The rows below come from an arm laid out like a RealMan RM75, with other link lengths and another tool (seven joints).
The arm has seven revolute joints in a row. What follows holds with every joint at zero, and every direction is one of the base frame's. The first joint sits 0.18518 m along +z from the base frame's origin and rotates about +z. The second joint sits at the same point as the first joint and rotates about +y. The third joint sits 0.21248 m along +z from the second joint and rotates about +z. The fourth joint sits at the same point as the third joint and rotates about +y. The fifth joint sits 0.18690 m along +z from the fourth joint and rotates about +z. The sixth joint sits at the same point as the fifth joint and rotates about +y. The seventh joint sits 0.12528 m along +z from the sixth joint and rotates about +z. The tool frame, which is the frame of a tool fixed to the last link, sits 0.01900 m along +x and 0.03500 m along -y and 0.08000 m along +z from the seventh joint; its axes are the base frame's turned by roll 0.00, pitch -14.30 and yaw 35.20 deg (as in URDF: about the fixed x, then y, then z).
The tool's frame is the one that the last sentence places.
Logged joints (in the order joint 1, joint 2, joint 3, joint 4, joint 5, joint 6, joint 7), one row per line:
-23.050, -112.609, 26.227, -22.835, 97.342, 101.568, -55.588
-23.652, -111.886, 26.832, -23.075, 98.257, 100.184, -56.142
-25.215, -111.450, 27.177, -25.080, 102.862, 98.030, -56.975
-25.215, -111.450, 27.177, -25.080, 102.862, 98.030, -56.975
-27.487, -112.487, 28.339, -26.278, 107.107, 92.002, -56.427
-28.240, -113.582, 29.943, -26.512, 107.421, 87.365, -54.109
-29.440, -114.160, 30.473, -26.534, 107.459, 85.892, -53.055
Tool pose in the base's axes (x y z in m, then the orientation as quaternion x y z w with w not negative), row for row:
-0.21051, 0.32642, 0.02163, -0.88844, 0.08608, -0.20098, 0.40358
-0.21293, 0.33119, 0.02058, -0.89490, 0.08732, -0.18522, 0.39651
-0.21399, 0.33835, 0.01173, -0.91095, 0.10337, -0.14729, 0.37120
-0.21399, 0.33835, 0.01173, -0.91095, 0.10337, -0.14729, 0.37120
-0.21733, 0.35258, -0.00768, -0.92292, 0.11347, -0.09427, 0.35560
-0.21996, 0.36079, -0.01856, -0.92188, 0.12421, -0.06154, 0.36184
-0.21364, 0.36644, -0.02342, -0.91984, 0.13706, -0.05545, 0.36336
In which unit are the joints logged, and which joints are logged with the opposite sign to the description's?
The joints are logged in degrees. Opposite sign: joint 4.
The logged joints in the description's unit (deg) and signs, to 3 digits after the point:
-23.050, -112.609, 26.227, 22.835, 97.342, 101.568, -55.588
-23.652, -111.886, 26.832, 23.075, 98.257, 100.184, -56.142
-25.215, -111.450, 27.177, 25.080, 102.862, 98.030, -56.975
-25.215, -111.450, 27.177, 25.080, 102.862, 98.030, -56.975
-27.487, -112.487, 28.339, 26.278, 107.107, 92.002, -56.427
-28.240, -113.582, 29.943, 26.512, 107.421, 87.365, -54.109
-29.440, -114.160, 30.473, 26.534, 107.459, 85.892, -53.055

